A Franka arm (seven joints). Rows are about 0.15 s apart.
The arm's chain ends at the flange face. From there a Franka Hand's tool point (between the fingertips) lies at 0.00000 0.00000 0.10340 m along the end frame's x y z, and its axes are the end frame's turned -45 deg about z.
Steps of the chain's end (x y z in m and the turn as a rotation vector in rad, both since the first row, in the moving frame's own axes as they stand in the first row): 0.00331 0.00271 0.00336 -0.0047 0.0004 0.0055; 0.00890 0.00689 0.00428 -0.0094 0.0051 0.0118; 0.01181 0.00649 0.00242 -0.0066 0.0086 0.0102; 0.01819 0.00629 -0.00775 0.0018 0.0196 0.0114; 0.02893 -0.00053 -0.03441 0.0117 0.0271 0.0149; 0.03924 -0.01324 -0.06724 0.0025 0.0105 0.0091; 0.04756 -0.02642 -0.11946 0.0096 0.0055 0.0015; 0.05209 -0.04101 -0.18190 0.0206 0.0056 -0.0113; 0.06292 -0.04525 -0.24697 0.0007 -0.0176 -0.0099
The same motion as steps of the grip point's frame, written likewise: 0.00011 0.00463 0.00336 -0.0036 -0.0030 0.0055; 0.00110 0.01222 0.00427 -0.0103 -0.0030 0.0118; 0.00390 0.01405 0.00241 -0.0107 0.0014 0.0102; 0.00997 0.01862 -0.00777 -0.0126 0.0151 0.0114; 0.02366 0.02123 -0.03446 -0.0109 0.0274 0.0149; 0.03806 0.01897 -0.06725 -0.0057 0.0092 0.0091; 0.05342 0.01465 -0.11947 0.0029 0.0107 0.0015; 0.06774 0.00673 -0.18192 0.0106 0.0185 -0.0113; 0.07525 0.01116 -0.24699 0.0129 -0.0120 -0.0099
